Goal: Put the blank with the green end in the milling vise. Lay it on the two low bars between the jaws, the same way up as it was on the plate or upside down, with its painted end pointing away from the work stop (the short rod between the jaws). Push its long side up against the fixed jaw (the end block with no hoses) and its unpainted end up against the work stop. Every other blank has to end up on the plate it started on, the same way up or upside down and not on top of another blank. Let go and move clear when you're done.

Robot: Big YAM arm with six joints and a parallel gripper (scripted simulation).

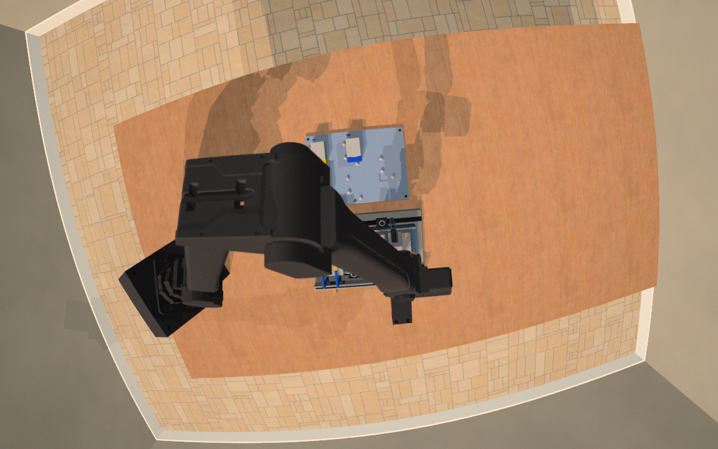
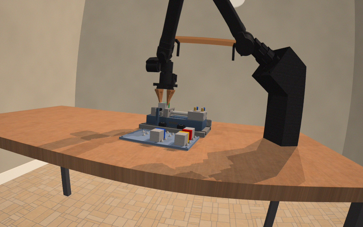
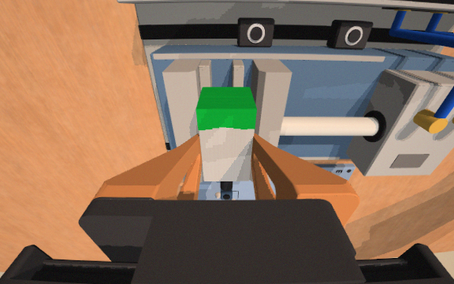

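Now: the green-ended blank 20 mm below my hand. Also, from my hand: moving jaw: 30 mm behind, 40 mm below; pale rod: 80 mm behind, 20 mm to the right, 40 mm below; fixed jaw: 30 mm ahead, 20 mm to the left, 40 mm below.
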